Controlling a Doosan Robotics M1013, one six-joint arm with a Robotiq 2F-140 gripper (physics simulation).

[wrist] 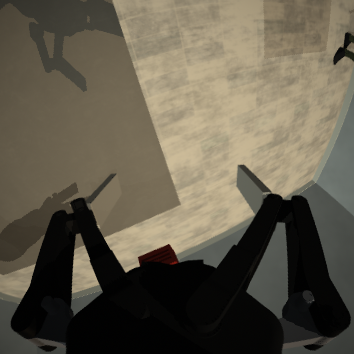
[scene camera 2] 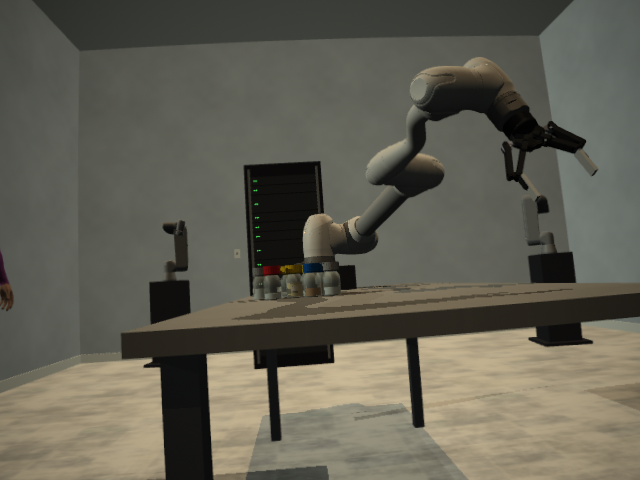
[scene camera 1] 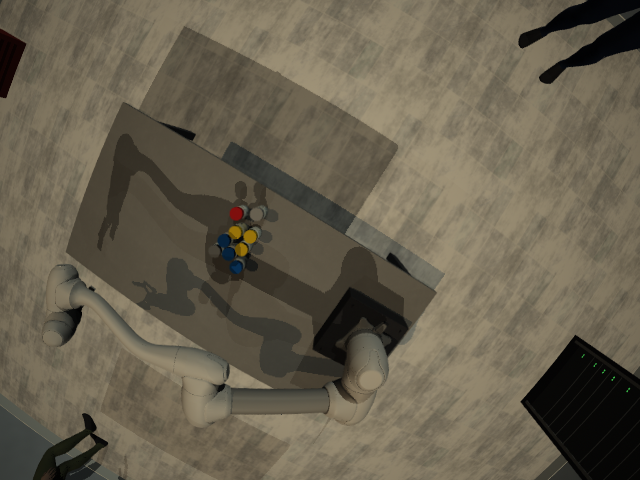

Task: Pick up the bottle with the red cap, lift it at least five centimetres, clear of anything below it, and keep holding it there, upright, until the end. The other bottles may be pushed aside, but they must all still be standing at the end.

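Frame: origin at the arm's base, x back, y down, z right, level; metres.
Where they show: gripper, between the fingertips: [wrist: 176, 179] [scene camera 2: 566, 185]; arm's base, origin of its link: [scene camera 1: 363, 341].
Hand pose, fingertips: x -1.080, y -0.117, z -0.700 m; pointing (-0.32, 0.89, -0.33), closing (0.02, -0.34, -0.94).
Observation:
Things, the pixels of their top centre, and the offset from my fingertips.
- bottle with the red cap, centre of its top: [scene camera 2: 271, 266] [scene camera 1: 235, 213] dz +0.771, dx +0.320, dy +0.120 m
- grey-capped bottle, centre of its top: [scene camera 2: 260, 267] [scene camera 1: 256, 214] dz +0.825, dx +0.386, dy +0.120 m
- yellow-capped bottle, centre of its top: [scene camera 2: 293, 265] [scene camera 1: 234, 232] dz +0.707, dx +0.364, dy +0.120 m
The bottle with the red cap [scene camera 1: 236, 213] [scene camera 2: 271, 284] stands upright on the table [scene camera 1: 113, 206] [scene camera 2: 361, 330], at one end of a tight group of bottles. A grey-capped bottle [scene camera 1: 257, 213] is close beside it, and a yellow-capped bottle [scene camera 1: 235, 231] stands on another side. Blue-capped bottles [scene camera 1: 236, 267] [scene camera 2: 312, 283] and another grey-capped one [scene camera 1: 214, 250] [scene camera 2: 331, 281] stand farther along; all look upright. My gripper [scene camera 2: 566, 183] [wrist: 176, 179] is wide open and empty, high up and well away from the bottles. In scene camera 1 the arm mostly hides it. The bottles do not show in the wrist view.
My arm's black base block [scene camera 1: 330, 330] stands on one end of the table, with the arm [scene camera 1: 279, 400] [scene camera 2: 382, 209] reaching along its long side. The table's edge and corner show in the wrist view. A black server cabinet [scene camera 1: 584, 413] [scene camera 2: 284, 206] stands on the floor.

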